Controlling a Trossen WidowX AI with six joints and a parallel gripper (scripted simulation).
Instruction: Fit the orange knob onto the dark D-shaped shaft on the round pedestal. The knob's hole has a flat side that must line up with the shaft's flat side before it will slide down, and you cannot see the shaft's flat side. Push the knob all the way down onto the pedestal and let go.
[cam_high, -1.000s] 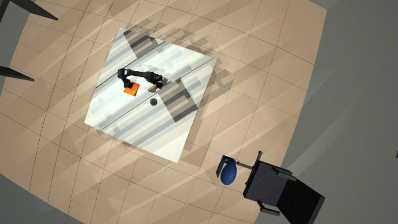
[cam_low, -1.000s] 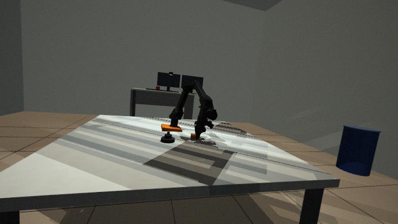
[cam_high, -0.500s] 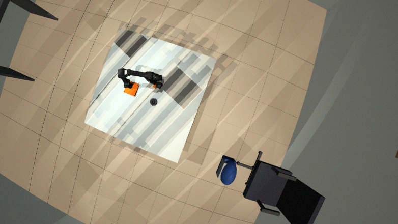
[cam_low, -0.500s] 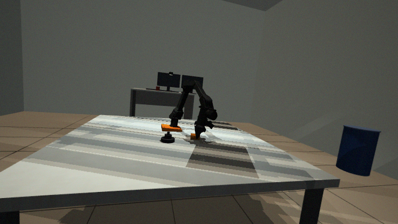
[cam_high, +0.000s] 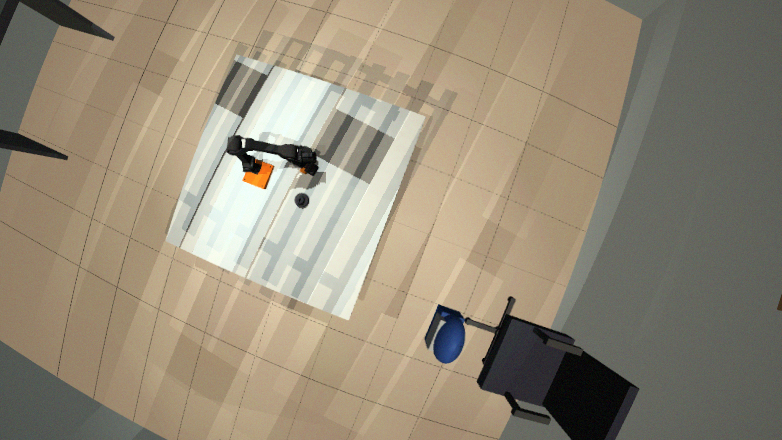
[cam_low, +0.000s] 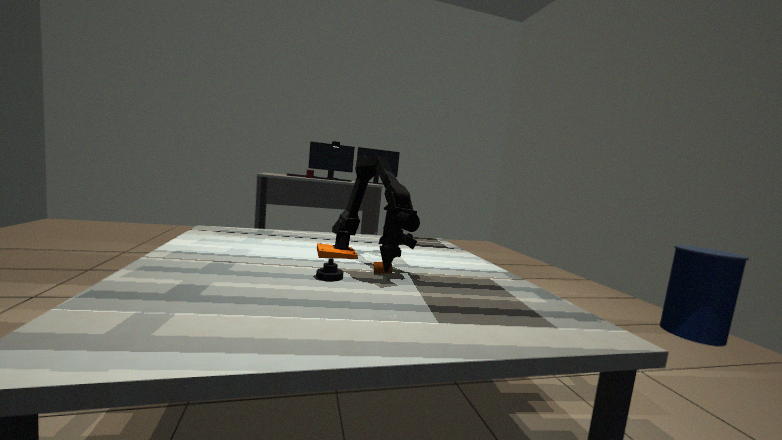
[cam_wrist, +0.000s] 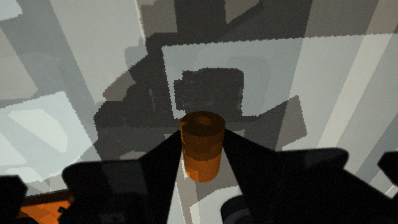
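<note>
My gripper tip is 190 mm to the left of the round dark pedestal, 40 mm short of it and 20 mm below it. Also, from my gripper tip: orange knob 10 mm to the right, 10 mm above.
</note>
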